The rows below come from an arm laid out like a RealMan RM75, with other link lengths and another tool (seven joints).
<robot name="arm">
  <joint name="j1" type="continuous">
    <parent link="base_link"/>
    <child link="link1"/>
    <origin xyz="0 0 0.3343"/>
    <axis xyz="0 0 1"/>
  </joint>
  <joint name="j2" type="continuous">
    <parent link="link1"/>
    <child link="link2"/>
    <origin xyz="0 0 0"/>
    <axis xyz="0 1 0"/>
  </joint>
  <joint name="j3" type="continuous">
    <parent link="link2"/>
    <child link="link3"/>
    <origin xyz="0 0 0.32"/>
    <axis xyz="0 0 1"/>
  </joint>
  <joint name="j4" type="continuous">
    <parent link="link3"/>
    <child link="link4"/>
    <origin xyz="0 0 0"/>
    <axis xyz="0 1 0"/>
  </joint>
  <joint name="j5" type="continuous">
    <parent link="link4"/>
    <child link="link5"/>
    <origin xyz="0 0 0.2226"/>
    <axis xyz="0 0 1"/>
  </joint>
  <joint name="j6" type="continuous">
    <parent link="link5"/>
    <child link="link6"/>
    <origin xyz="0 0 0"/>
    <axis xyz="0 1 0"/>
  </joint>
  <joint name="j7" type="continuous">
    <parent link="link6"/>
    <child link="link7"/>
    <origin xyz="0 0 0.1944"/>
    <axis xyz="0 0 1"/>
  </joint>
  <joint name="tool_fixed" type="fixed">
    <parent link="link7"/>
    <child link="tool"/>
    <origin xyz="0.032 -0.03 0.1" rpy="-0.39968 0 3.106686"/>
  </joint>
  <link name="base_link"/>
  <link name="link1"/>
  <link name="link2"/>
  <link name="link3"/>
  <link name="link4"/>
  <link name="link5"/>
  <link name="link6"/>
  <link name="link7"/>
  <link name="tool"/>
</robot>
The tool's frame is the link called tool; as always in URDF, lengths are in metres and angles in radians. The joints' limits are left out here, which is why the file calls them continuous.
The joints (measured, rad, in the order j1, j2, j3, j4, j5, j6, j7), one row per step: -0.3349, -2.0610, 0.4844, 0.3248, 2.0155, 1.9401, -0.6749; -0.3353, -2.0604, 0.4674, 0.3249, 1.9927, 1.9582, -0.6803; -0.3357, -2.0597, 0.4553, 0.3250, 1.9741, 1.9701, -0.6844; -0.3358, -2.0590, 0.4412, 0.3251, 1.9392, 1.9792, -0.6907; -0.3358, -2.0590, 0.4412, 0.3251, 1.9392, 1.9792, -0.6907; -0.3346, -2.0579, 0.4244, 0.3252, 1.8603, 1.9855, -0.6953; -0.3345, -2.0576, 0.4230, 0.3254, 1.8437, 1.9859, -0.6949; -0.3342, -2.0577, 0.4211, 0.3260, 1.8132, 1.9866, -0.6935; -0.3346, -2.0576, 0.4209, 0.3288, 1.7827, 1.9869, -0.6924; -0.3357, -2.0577, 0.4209, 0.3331, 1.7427, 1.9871, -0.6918; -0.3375, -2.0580, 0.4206, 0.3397, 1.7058, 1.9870, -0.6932
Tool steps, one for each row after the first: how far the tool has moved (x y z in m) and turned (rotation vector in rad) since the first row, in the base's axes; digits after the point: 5 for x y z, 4 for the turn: 0.00339, 0.00408, 0.01059, 0.0259, -0.0296, 0.0037; 0.00551, 0.00739, 0.01870, 0.0468, -0.0506, 0.0070; 0.00726, 0.01391, 0.03045, 0.0828, -0.0780, 0.0172; 0.00726, 0.01391, 0.03045, 0.0828, -0.0780, 0.0172; 0.00853, 0.02681, 0.05295, 0.1621, -0.1226, 0.0375; 0.00870, 0.02918, 0.05730, 0.1783, -0.1301, 0.0404; 0.00912, 0.03318, 0.06506, 0.2080, -0.1437, 0.0451; 0.00962, 0.03711, 0.07277, 0.2371, -0.1550, 0.0477; 0.01040, 0.04210, 0.08292, 0.2746, -0.1697, 0.0506; 0.01124, 0.04677, 0.09264, 0.3091, -0.1826, 0.0525
